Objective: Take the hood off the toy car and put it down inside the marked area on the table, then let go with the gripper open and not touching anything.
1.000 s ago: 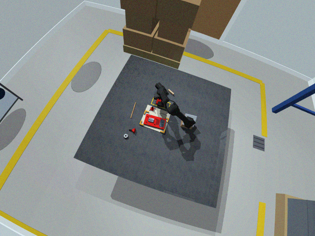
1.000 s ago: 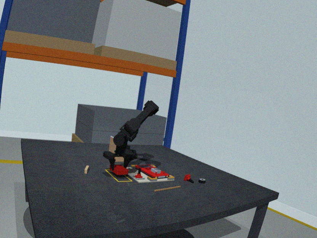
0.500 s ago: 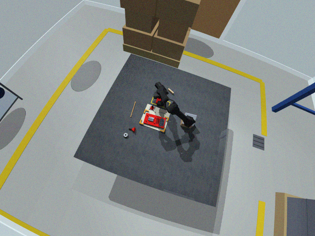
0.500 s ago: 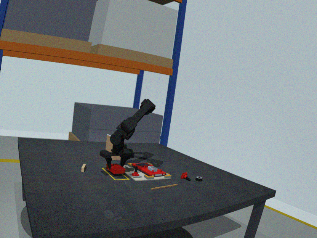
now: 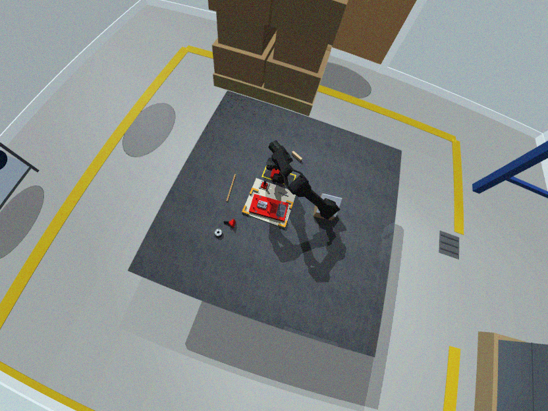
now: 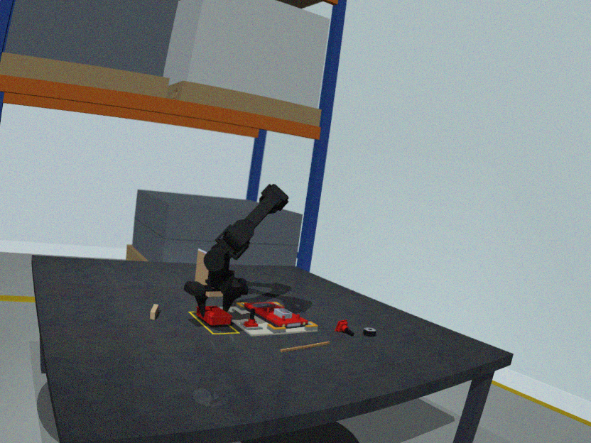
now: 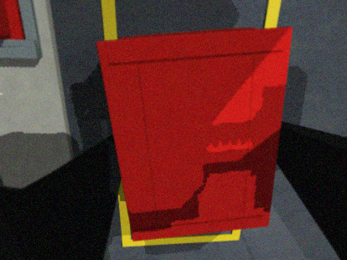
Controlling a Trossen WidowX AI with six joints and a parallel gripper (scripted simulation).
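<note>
Now: gripper tip 10 mm below the hood. The rest, counted from my gripper tip: thin wooden stick: 230 mm ahead, 170 mm to the left, 20 mm below; wooden block: 60 mm behind, 170 mm to the right, 10 mm below; black-and-silver wheel: 190 mm ahead, 440 mm to the left, 10 mm below.
</note>
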